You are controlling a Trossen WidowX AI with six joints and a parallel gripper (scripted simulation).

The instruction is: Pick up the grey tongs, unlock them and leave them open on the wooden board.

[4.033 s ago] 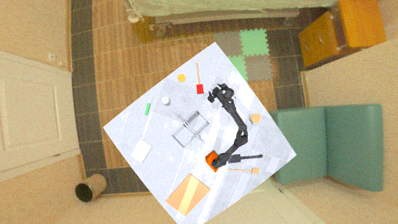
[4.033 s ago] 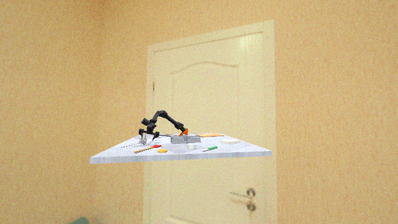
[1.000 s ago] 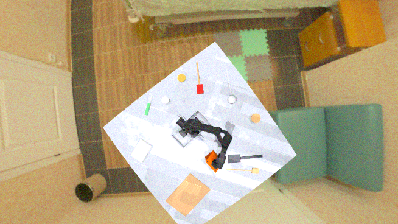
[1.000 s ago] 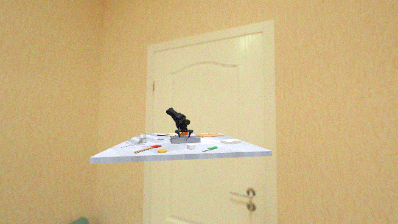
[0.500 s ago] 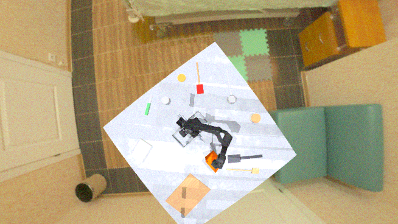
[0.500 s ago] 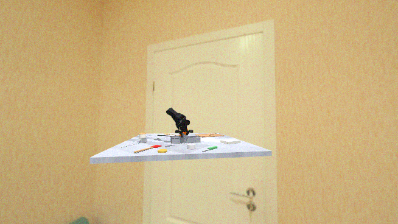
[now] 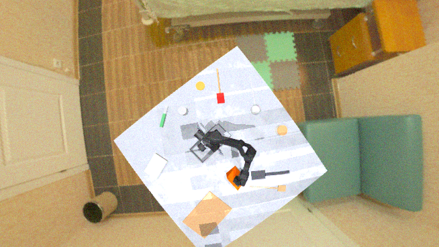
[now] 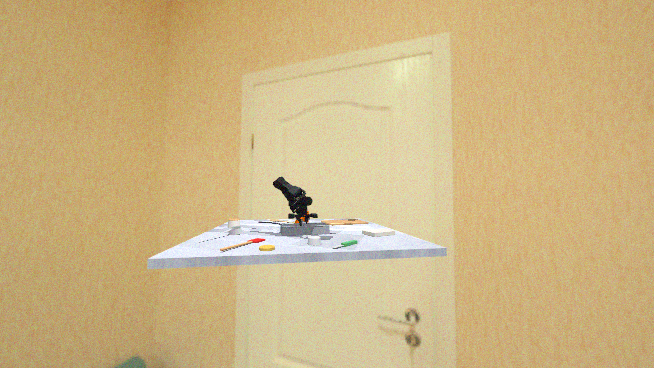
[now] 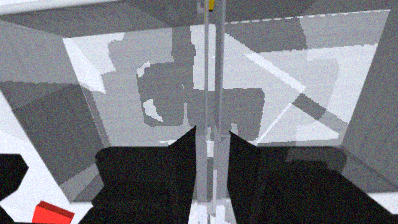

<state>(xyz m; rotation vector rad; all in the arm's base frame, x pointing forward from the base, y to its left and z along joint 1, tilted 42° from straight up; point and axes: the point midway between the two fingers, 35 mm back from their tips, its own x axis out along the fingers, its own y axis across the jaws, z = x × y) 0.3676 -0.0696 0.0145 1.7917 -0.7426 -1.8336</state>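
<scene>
Right now the grey roasting tin is 20 mm behind my gripper tip and 10 mm to the left of it. The rest, counted from my gripper tip: yellow disc: 360 mm ahead, 230 mm to the right, 20 mm below; red spatula: 240 mm ahead, 320 mm to the right, 20 mm below; white block: 140 mm ahead, 470 mm to the left, 20 mm below.
</scene>
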